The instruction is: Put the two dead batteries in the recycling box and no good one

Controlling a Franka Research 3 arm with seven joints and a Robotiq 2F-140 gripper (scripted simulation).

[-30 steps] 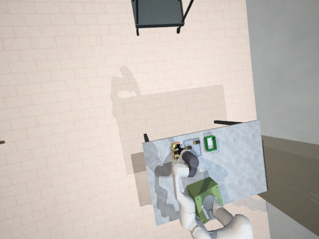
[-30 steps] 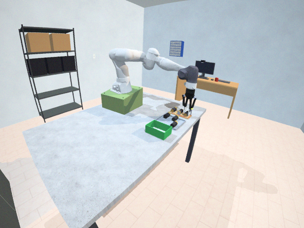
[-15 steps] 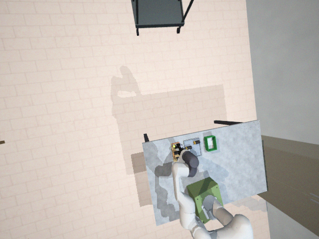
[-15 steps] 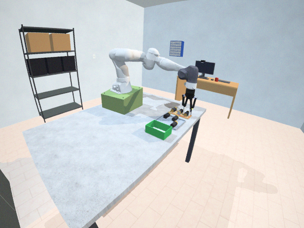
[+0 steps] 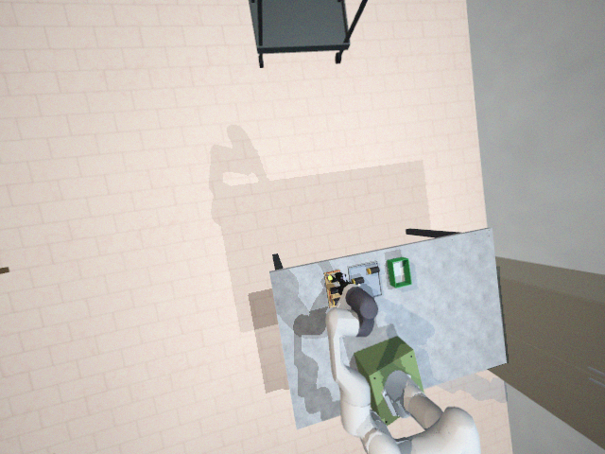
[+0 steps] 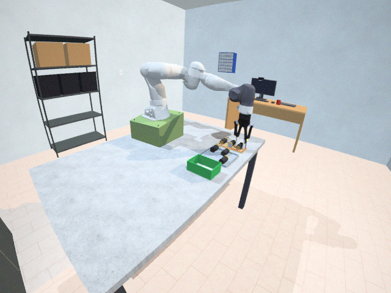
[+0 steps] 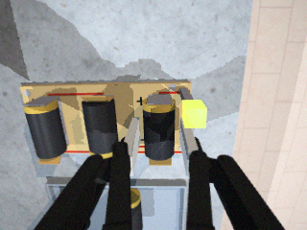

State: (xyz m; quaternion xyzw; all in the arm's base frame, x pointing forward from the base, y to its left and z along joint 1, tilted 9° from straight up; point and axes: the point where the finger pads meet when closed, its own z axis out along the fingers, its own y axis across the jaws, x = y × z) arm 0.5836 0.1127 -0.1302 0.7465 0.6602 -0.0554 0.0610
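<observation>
The post lies 3 cm ahead of my hand, 4 cm to the left of it and 2 cm below it. Round my hand: grey tray: 9 cm behind, 18 cm to the right, 5 cm below; then green recycling box: 9 cm behind, 38 cm to the right, 4 cm below.
</observation>
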